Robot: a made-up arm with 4 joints.
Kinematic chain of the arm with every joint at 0, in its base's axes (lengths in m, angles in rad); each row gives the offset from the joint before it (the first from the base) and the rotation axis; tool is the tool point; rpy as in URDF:
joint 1: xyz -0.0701 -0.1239 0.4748 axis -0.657 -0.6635 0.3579
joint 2: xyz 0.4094 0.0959 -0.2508 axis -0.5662 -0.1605 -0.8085
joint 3: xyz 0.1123 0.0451 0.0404 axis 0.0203 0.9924 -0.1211
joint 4: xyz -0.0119 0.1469 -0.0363 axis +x
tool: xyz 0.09 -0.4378 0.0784 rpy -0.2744 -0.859 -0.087
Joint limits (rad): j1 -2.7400..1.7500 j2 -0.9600..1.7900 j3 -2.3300..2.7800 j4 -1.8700..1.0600
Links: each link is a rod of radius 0.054 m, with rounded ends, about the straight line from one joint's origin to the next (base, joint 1, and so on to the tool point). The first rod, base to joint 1, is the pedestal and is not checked.
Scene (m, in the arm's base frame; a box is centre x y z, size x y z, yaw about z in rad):
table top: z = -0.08
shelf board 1: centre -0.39 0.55 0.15 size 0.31 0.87 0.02 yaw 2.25
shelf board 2: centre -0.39 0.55 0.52 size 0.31 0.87 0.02 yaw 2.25
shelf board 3: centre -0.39 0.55 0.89 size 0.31 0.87 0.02 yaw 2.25
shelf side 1: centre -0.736 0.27 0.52 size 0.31 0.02 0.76 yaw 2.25
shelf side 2: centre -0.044 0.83 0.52 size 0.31 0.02 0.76 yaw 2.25
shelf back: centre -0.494 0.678 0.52 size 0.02 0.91 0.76 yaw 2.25
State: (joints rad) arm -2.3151 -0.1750 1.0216 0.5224
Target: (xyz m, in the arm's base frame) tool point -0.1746 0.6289 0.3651
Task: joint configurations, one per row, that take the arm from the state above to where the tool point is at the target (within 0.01 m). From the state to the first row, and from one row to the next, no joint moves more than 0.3 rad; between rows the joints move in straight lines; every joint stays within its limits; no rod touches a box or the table.
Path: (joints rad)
1: -2.3733 -0.0531 0.7872 0.6344
2: -2.4315 0.0688 0.5528 0.7464
3: -2.4897 0.1907 0.3184 0.8584
4: -2.5479 0.3127 0.0839 0.9704

